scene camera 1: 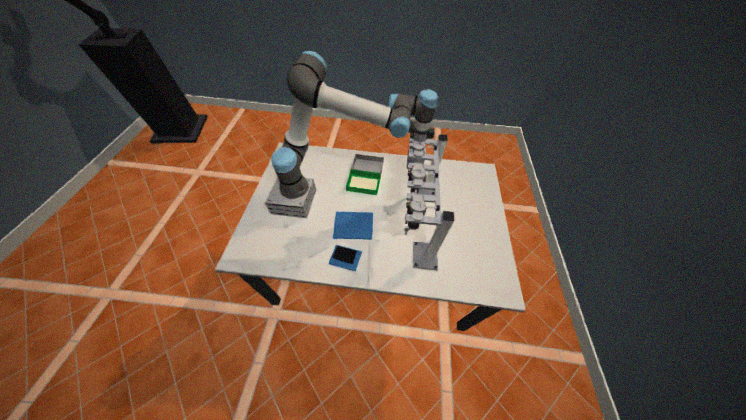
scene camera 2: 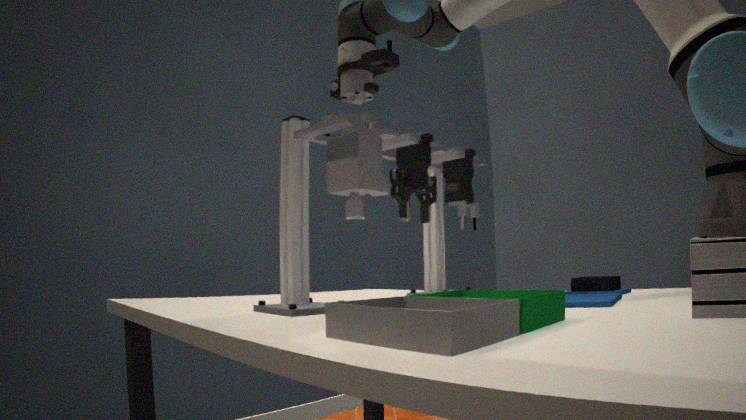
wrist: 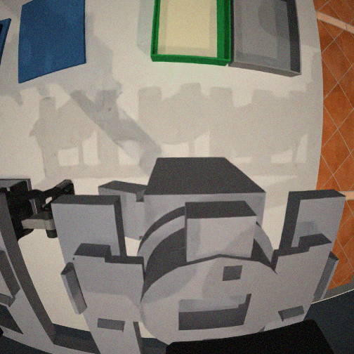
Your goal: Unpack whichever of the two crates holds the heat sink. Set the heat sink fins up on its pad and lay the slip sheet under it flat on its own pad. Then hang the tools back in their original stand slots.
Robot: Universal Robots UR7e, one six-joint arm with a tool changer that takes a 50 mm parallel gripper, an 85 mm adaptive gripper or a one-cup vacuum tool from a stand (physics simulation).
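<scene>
The black heat sink lies on the small blue pad. The cream slip sheet lies in the green crate. The larger blue pad is bare. My arm's bare tool flange carries no tool and is above the vacuum tool, apart from it, at one end of the stand. The adaptive gripper hangs in the middle slot, its fingers apart and empty. The 50 mm gripper hangs in the far slot, its fingers apart.
A grey crate stands against the green crate, with no item visible inside. The tool stand's post rises from the table. The slot's forked holders surround the vacuum tool in the wrist view.
</scene>
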